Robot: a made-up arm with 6 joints.
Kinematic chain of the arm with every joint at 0, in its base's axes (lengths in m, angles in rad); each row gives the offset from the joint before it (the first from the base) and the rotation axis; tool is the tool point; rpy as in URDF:
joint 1: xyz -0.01 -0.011 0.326 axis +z
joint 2: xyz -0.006 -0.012 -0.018 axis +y
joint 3: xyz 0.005 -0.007 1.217 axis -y
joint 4: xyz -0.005 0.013 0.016 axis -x
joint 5: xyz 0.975 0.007 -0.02 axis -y
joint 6: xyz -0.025 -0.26 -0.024 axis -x
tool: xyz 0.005 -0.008 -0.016 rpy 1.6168 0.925 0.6
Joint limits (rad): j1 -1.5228..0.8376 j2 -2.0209..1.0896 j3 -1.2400..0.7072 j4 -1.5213..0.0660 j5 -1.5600..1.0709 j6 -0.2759..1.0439
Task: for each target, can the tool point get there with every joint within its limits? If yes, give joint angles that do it. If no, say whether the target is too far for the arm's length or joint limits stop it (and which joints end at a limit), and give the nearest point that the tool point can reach.
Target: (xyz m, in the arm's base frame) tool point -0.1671 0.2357 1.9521
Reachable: yes | joints -1.3271 -0.7801 0.3998 -1.0969 -0.4374 0.6548
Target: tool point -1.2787 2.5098 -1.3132
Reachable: no: too far | nearest point -0.9099 1.7770 0.1318 | short by 1.662 m
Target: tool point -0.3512 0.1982 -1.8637
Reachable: no: joint limits stop it (at a limit: joint 1, joint 2, joint 4, joint 5) | nearest point 0.4147 0.5182 -0.0791 | short by 1.968 m
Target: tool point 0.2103 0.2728 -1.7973
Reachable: no: joint limits stop it (at a limit: joint 1, joint 2, joint 5) | nearest point 0.5261 0.5939 -0.1248 | short by 1.732 m
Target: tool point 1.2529 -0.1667 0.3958
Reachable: yes | joints -0.1003 0.6788 -0.0978 -1.2505 0.3360 0.1051
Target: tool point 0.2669 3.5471 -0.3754
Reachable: no: too far | nearest point -0.3716 1.9810 0.2060 | short by 1.788 m
